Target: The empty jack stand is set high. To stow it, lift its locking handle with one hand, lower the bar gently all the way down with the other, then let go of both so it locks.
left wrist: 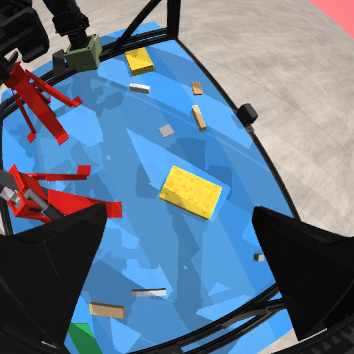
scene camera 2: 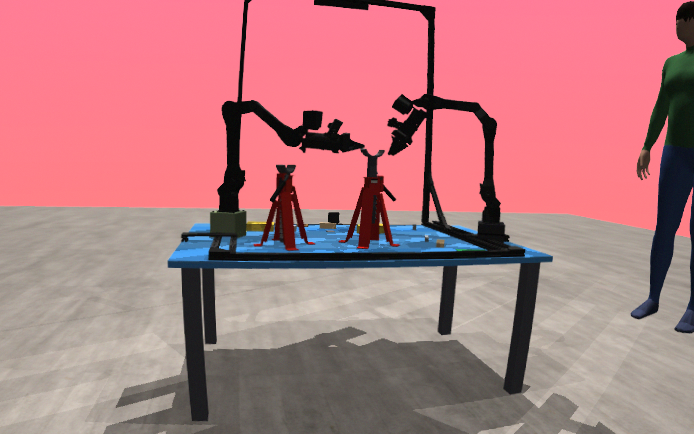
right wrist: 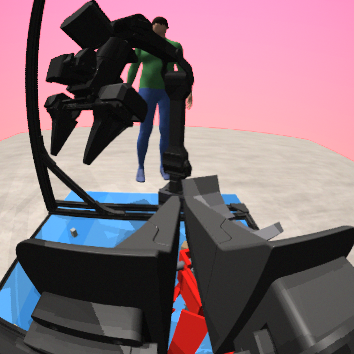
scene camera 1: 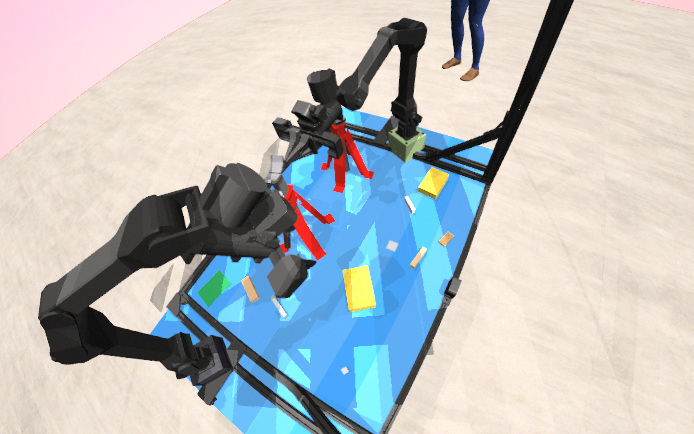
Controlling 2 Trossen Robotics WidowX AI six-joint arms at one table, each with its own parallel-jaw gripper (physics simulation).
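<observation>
The raised red jack stand [scene camera 1: 307, 232] [scene camera 2: 368, 220] [right wrist: 189, 330] has its grey bar [scene camera 2: 372, 166] standing well out of the body, with an empty forked saddle [scene camera 1: 275, 166] [scene camera 2: 372, 153] [right wrist: 202, 188] on top. Its dark locking handle [scene camera 2: 388, 191] slants down at the side. My right gripper [scene camera 2: 362, 147] is shut and empty, its tips at the saddle's left prong in scene camera 2; its fingers hide part of the saddle in its wrist view. My left gripper [scene camera 2: 392, 152] [left wrist: 181, 213] [right wrist: 67, 158] is open and empty, high above the handle and apart from it.
A second, lower red jack stand [scene camera 1: 338, 171] [scene camera 2: 286, 225] [left wrist: 42, 107] stands near the right arm. Two yellow sponges [scene camera 1: 359, 288] [scene camera 1: 434, 183], a green piece [scene camera 1: 213, 288] and small blocks lie on the blue table. A dark frame [scene camera 1: 460, 250] rises at one side.
</observation>
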